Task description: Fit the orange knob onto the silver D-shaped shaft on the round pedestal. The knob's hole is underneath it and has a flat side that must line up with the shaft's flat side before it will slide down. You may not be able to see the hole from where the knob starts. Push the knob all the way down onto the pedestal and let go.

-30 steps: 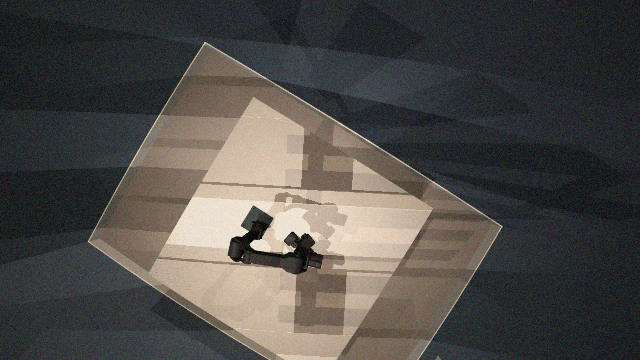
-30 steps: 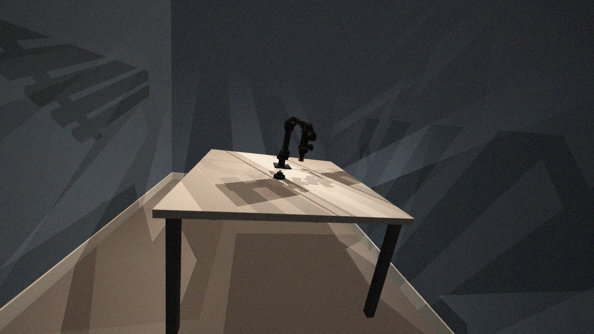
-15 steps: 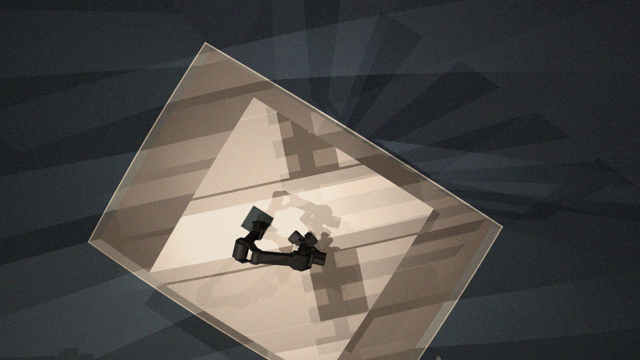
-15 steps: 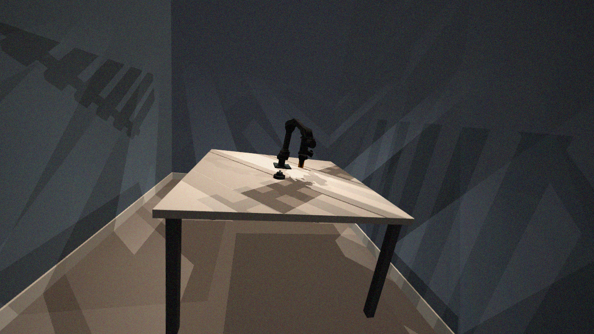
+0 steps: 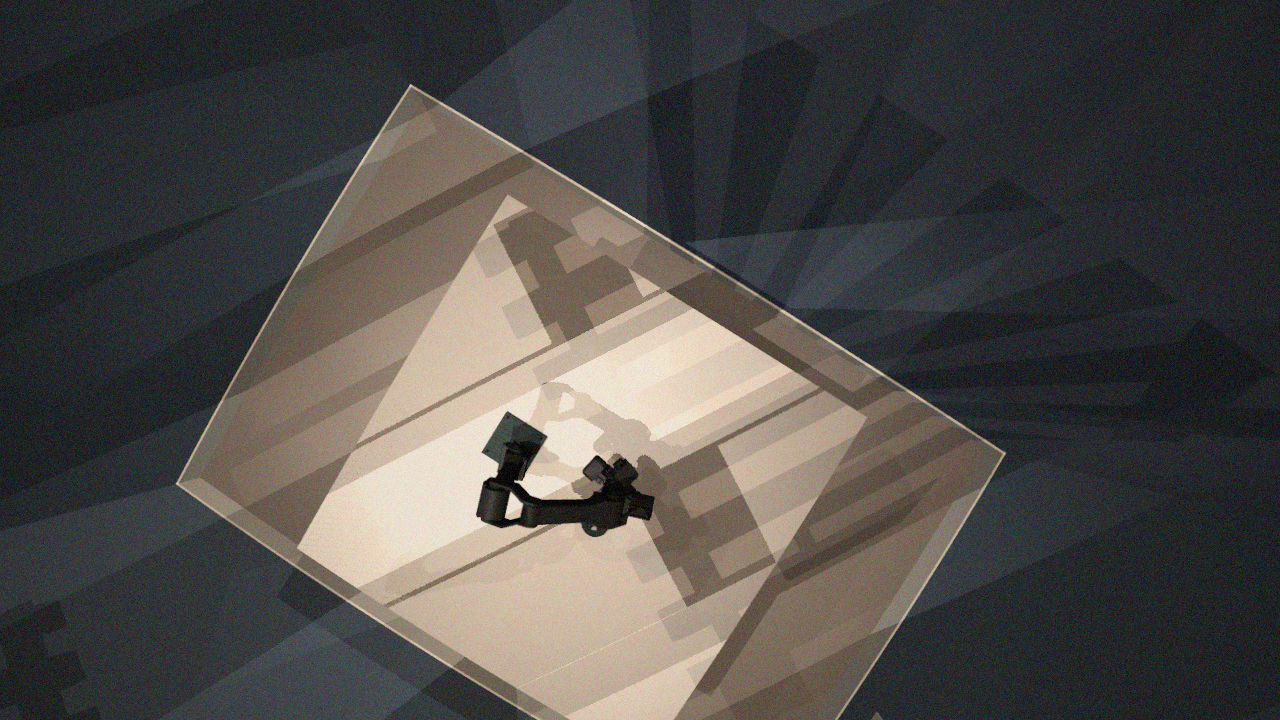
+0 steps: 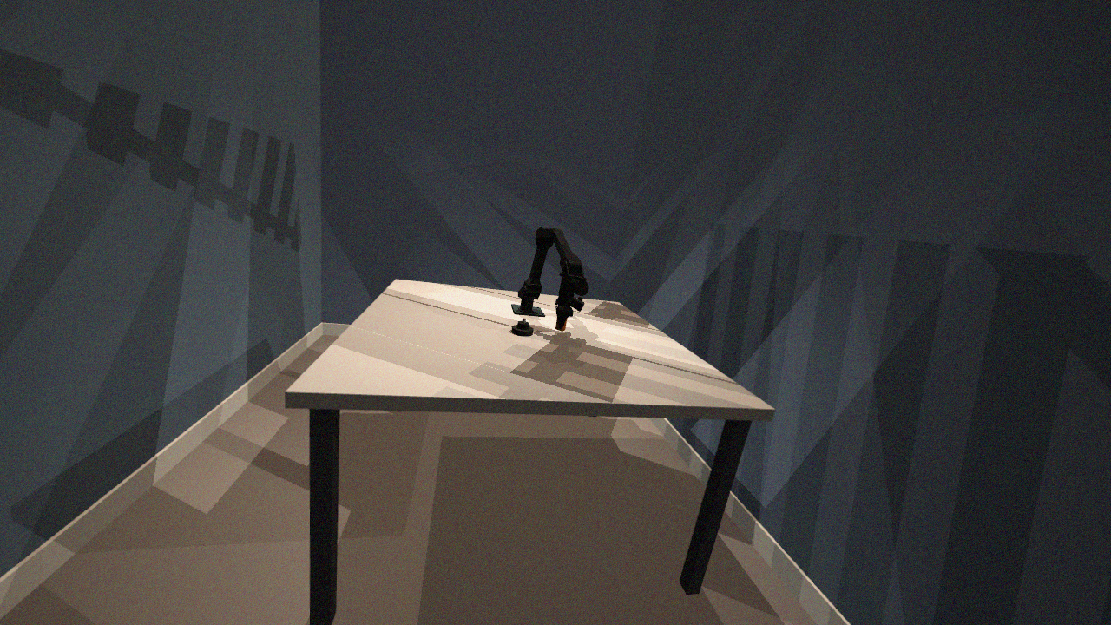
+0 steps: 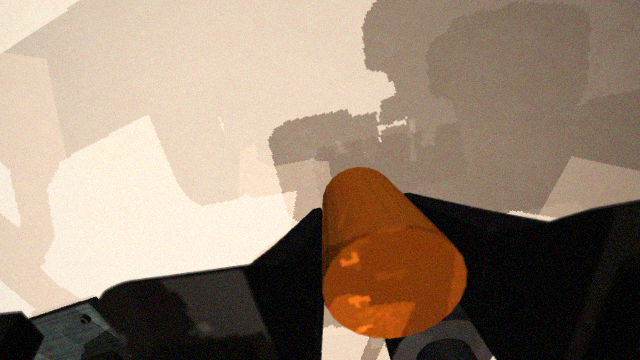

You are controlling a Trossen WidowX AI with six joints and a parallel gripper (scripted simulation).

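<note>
The round pedestal lies 1 cm ahead of my gripper tip and 16 cm to the right of it. The rest, counted from my gripper tip: orange knob: 3 cm above.
</note>
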